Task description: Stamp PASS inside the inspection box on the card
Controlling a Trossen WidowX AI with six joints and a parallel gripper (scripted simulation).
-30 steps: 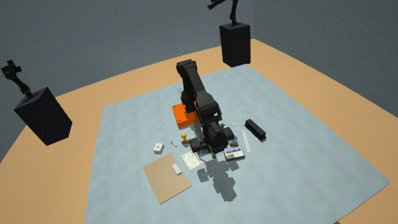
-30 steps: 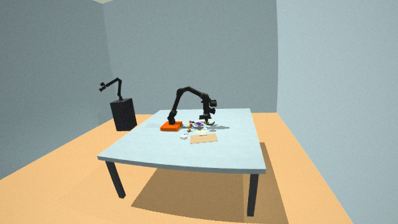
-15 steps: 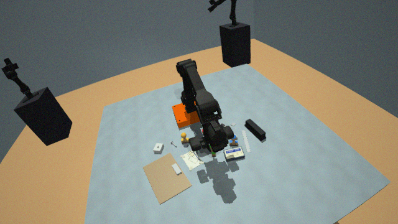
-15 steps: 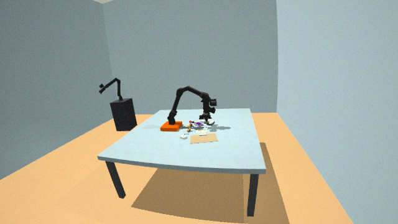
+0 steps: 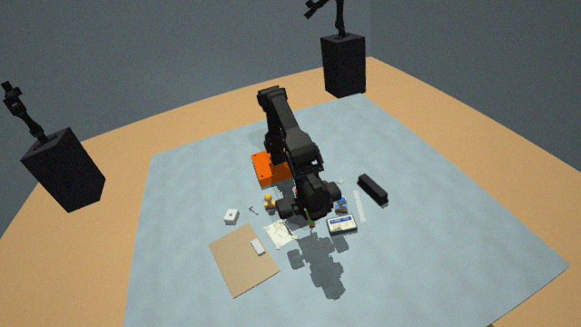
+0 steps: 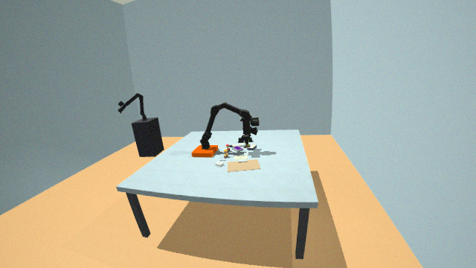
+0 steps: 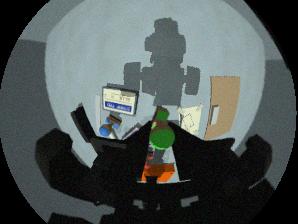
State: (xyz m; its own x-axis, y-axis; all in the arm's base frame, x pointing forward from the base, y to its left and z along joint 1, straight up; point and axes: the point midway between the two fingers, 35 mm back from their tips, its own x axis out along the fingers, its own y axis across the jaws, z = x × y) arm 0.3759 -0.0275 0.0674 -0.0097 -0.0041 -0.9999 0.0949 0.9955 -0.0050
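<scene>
Now: gripper tip 100 mm past the purple ink pad, 70 mm to the right of it and 70 mm above it. From my gripper tip the other things lie so: green stamp right at my gripper tip; white card 50 mm behind, 100 mm to the right, 80 mm below; blue-and-white box 30 mm ahead, 90 mm to the left, 60 mm below.
</scene>
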